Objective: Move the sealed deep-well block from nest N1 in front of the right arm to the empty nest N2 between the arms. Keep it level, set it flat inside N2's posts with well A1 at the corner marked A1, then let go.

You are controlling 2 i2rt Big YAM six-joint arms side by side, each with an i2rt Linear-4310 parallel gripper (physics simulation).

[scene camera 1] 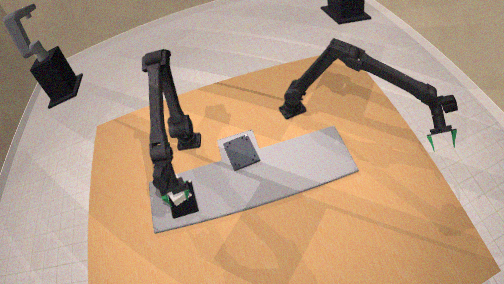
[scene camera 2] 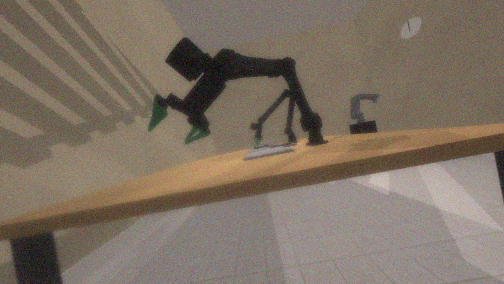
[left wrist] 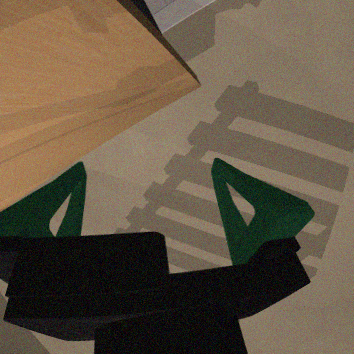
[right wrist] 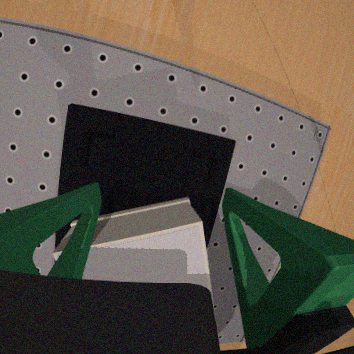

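Where they show: left gripper, fingertip midpoint: (scene camera 1: 444, 150) (scene camera 2: 168, 137) (left wrist: 150, 165); right gripper, fingertip midpoint: (scene camera 1: 179, 203) (scene camera 2: 256, 144) (right wrist: 162, 193); left arm's base at its link origin: (scene camera 1: 292, 110) (scene camera 2: 316, 144); right arm's base at its link origin: (scene camera 1: 189, 142).
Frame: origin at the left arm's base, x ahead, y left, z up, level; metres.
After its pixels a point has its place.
The pale sealed block (scene camera 1: 178, 199) @(x 0.262, y -0.663, z 0.057 m) (right wrist: 135, 262) @(x 0.243, y -0.651, z 0.068 m) is at the black nest N1 (scene camera 1: 185, 209) @(x 0.301, y -0.653, z 0.025 m) (right wrist: 150, 150) @(x 0.301, y -0.657, z 0.025 m); in the right wrist view its edge runs at an angle to the nest's edge. My right gripper (scene camera 1: 176, 196) @(x 0.279, y -0.664, z 0.054 m) (right wrist: 162, 193) @(x 0.279, y -0.664, z 0.054 m) is open around the block. Its left-hand finger in that view overlaps the block's side, and a gap shows at the other finger. The block's lower part and the A1 marks are hidden or too small to read. Nest N2 (scene camera 1: 241, 151) @(x 0.132, y -0.326, z 0.025 m), a dark grey plate with small posts, is empty. My left gripper (scene camera 1: 444, 147) @(x 0.663, y 0.428, z 0.145 m) (scene camera 2: 168, 136) @(x 0.663, y 0.428, z 0.145 m) (left wrist: 150, 165) @(x 0.663, y 0.428, z 0.145 m) is open and empty.
The perforated grey board (scene camera 1: 300, 160) @(x 0.297, y -0.117, z 0.013 m) (scene camera 2: 270, 152) @(x 0.307, y 0.032, z 0.010 m) (right wrist: 125, 80) @(x 0.348, y -0.636, z 0.013 m) carries N1 and adjoins N2's pale base. It lies on the wooden table (scene camera 1: 350, 220) @(x 0.653, y -0.069, z 0.000 m) (scene camera 2: 165, 185) @(x 0.754, y 0.314, z 0.000 m) (left wrist: 50, 75) @(x 0.708, y 0.329, z 0.000 m). My left gripper hangs beyond the table's edge. Dark pedestals (scene camera 1: 56, 75) (scene camera 1: 346, 10) stand on the floor.
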